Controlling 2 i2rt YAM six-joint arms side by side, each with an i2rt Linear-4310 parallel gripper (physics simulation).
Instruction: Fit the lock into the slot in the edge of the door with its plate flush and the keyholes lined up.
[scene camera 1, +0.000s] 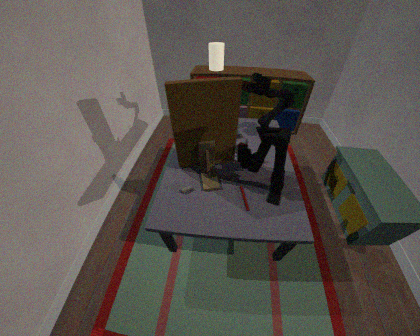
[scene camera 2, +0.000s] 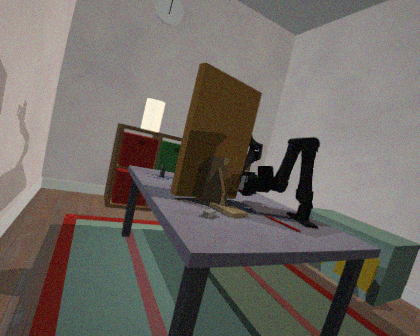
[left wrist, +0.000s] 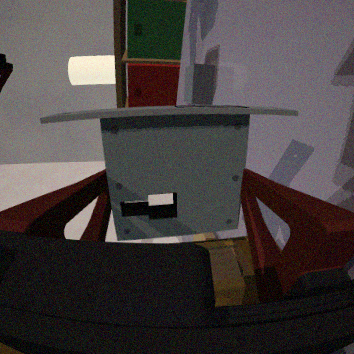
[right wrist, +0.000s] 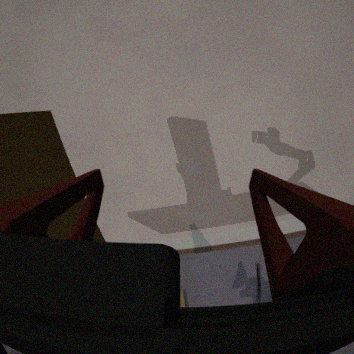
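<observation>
The brown door stands upright on the table, held by a wooden stand. My left gripper is shut on the lock, a grey box with a wider plate along its far side in the left wrist view and a dark opening low on its face. In the scene views this gripper is beside the door's right edge, low over the table. The slot and any gap to the lock cannot be made out. My right gripper is open and empty, high beside the door.
A small pale block lies near the stand. A red strip lies before the left arm's base. Behind the table stands a bookshelf with a lamp; a green cabinet stands right.
</observation>
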